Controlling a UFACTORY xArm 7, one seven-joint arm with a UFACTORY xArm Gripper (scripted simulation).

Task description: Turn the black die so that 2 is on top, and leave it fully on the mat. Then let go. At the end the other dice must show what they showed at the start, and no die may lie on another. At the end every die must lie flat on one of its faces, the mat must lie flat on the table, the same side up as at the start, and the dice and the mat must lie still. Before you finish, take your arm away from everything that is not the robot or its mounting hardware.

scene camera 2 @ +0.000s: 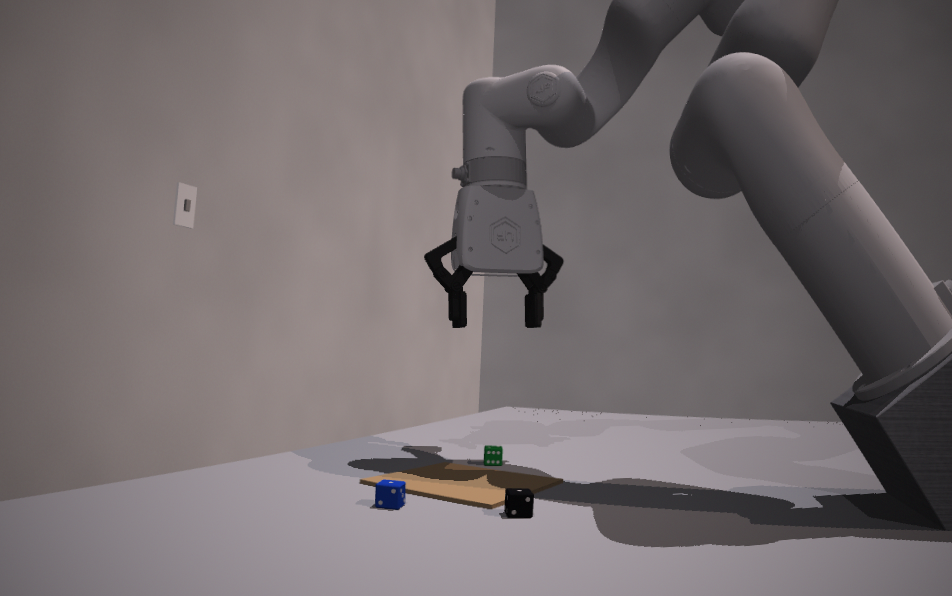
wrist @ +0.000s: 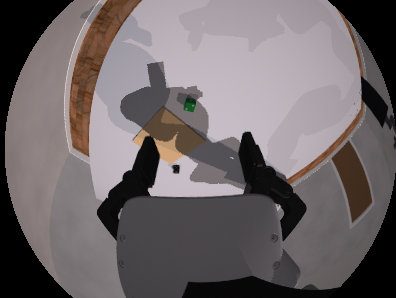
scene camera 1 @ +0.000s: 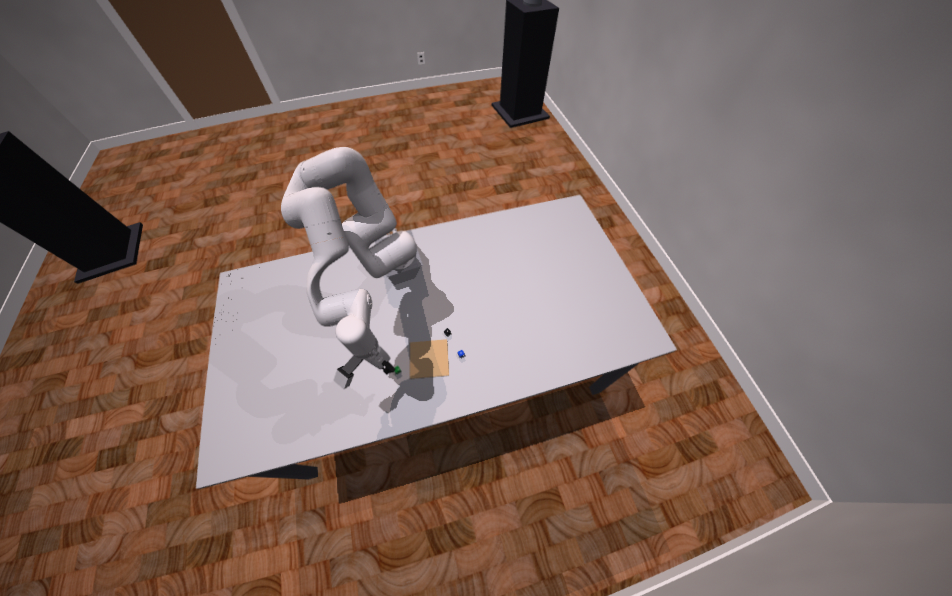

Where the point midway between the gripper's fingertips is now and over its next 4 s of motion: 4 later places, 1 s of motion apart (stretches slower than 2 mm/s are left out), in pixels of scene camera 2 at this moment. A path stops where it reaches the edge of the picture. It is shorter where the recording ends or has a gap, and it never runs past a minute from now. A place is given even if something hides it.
My gripper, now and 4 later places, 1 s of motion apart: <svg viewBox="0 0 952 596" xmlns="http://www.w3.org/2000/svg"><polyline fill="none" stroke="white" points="497,327 488,367 481,425 498,451 493,458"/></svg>
